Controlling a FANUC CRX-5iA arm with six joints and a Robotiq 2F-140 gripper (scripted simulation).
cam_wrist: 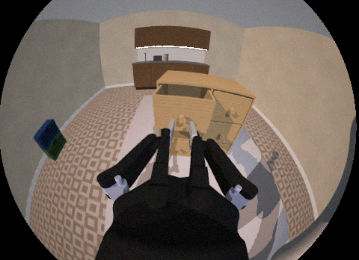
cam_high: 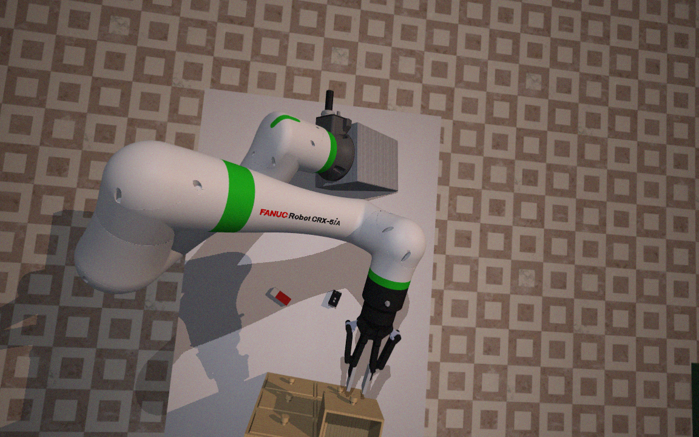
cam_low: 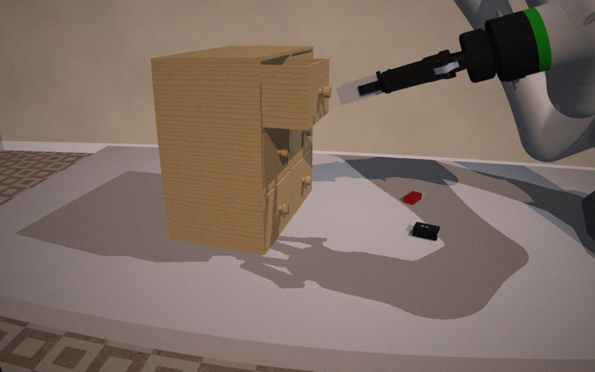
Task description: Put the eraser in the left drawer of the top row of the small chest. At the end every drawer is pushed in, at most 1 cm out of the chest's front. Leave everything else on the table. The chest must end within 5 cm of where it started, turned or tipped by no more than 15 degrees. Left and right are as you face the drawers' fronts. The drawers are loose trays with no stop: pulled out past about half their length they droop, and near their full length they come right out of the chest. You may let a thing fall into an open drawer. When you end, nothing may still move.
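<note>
Right now my hand is 27 cm above the eraser, 23 cm to the left of it and 14 cm past it. Also, from my hand: small black block (26 cm below, 15 cm behind, 5 cm to the right).
</note>
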